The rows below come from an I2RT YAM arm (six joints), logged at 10 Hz.
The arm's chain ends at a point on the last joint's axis. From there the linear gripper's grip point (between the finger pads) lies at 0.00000 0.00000 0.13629 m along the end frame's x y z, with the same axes.
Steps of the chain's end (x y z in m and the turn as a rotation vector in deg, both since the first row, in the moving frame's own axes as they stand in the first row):
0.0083 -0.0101 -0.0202 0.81 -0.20 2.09
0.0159 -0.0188 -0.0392 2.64 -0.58 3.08
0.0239 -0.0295 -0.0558 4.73 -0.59 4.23
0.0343 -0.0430 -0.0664 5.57 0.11 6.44
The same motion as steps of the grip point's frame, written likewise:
0.0079 -0.0120 -0.0202 0.81 -0.20 2.09
0.0147 -0.0251 -0.0394 2.64 -0.58 3.08
0.0229 -0.0408 -0.0563 4.73 -0.59 4.23
0.0353 -0.0562 -0.0670 5.57 0.11 6.44

